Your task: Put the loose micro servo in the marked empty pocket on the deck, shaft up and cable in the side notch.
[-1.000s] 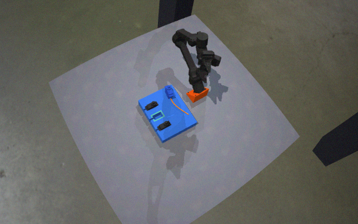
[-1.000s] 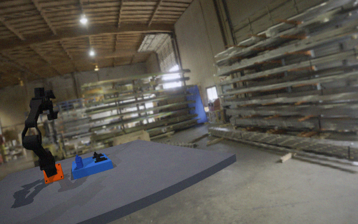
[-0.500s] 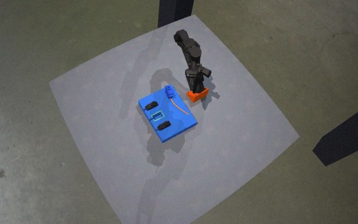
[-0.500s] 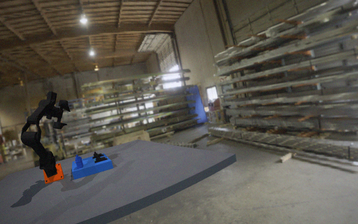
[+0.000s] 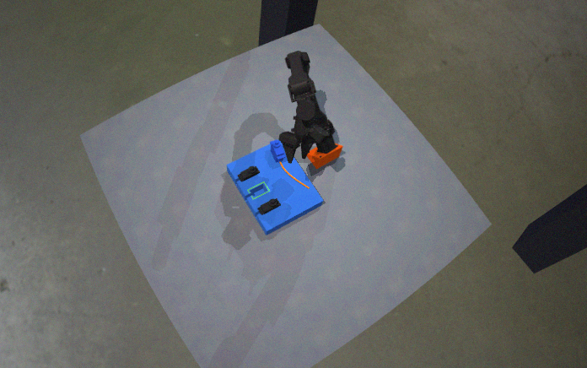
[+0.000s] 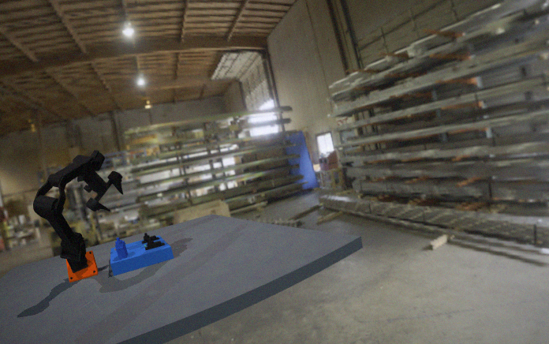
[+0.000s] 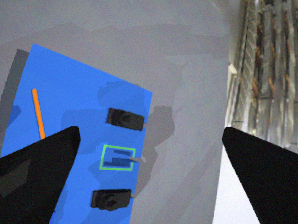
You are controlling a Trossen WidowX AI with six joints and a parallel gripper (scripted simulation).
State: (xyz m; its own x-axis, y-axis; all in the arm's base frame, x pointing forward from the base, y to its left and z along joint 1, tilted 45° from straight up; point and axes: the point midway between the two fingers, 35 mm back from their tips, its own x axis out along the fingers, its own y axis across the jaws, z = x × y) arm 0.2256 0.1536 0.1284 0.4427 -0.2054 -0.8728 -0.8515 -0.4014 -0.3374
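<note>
Now: gripper tip 10 mm past the blue deck, 50 mm to the left of it and 230 mm above it.
</note>
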